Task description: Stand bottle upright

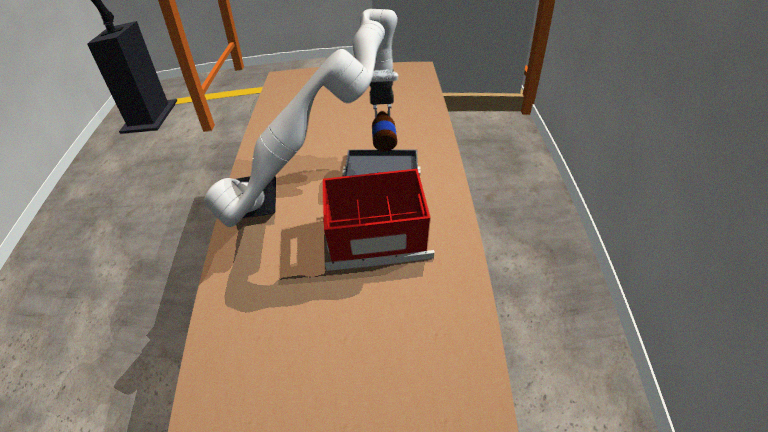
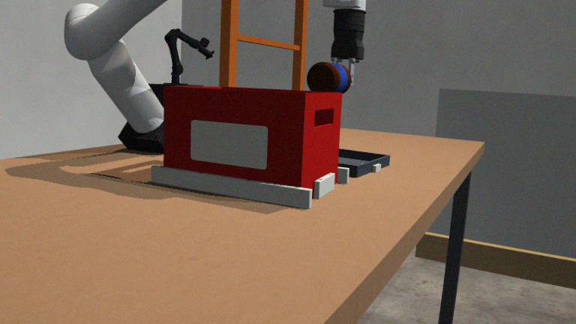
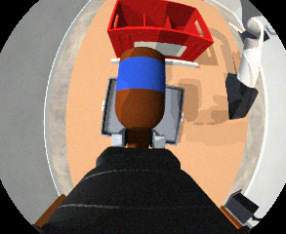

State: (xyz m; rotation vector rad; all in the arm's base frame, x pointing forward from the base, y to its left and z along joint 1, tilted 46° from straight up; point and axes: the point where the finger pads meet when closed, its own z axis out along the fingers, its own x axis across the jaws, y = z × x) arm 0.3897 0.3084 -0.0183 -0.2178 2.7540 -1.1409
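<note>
Right now my hand is 50 mm to the left of the brown bottle and 10 mm above it. From my hand the other things lie so: dark grey tray (10 mm behind, 50 mm to the right, 190 mm below); then red crate (20 mm behind, 320 mm to the right, 120 mm below).
</note>
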